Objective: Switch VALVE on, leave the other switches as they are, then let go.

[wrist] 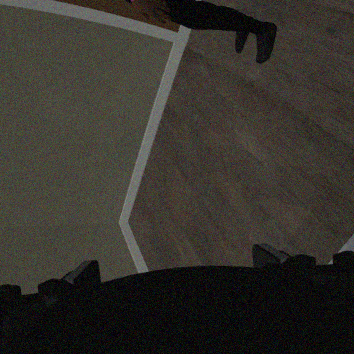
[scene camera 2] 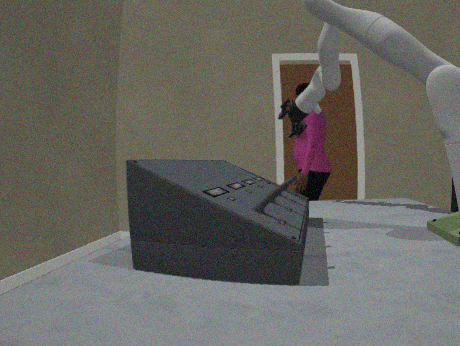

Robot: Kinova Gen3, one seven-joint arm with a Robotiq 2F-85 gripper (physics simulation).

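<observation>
A dark grey switch console (scene camera 2: 210,225) with a sloping face stands on the pale table in the scene view. Several small square windows run along its face, and a long lever (scene camera 2: 277,193) sticks up toward the right. The labels cannot be read, so I cannot tell which switch is VALVE or how it stands. My gripper (scene camera 2: 284,126) (wrist: 176,270) is open and empty. It hangs in the air well above the console's lower right edge in the scene view, touching nothing. The console does not show in the wrist view.
A person in a pink top (scene camera 2: 314,142) stands behind the console and arm, before a brown door (scene camera 2: 345,130); dark legs (wrist: 215,17) show in the wrist view. A green board (scene camera 2: 446,227) lies at the right of the pale table (scene camera 2: 200,315). Wooden floor (wrist: 240,140) shows below the wrist.
</observation>
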